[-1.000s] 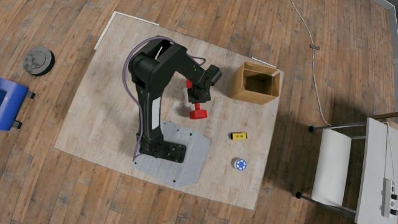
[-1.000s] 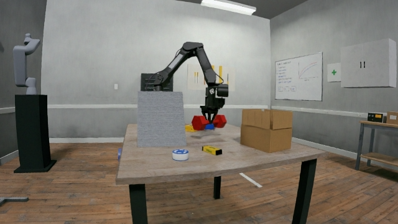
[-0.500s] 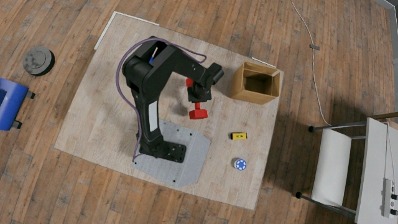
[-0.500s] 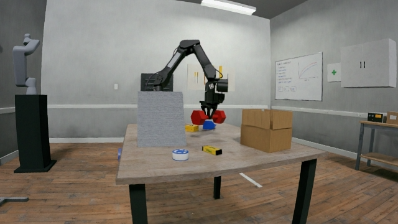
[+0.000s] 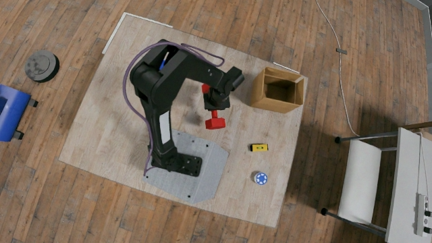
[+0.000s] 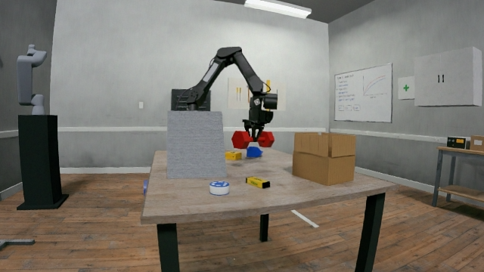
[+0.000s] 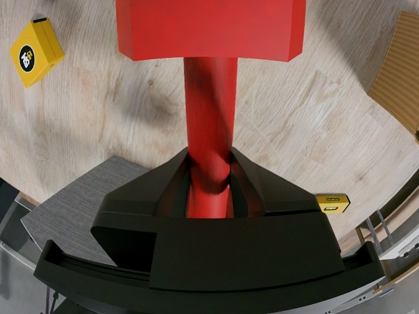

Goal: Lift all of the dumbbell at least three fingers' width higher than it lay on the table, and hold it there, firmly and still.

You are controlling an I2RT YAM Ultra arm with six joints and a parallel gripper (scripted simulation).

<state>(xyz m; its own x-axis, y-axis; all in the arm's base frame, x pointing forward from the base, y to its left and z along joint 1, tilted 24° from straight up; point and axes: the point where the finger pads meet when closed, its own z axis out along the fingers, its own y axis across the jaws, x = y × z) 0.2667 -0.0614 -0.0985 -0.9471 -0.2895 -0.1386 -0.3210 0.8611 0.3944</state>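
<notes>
Right now my hand is right at the red dumbbell. Round my hand: blue tray: 320 mm to the left, 160 mm ahead, 110 mm below.
</notes>
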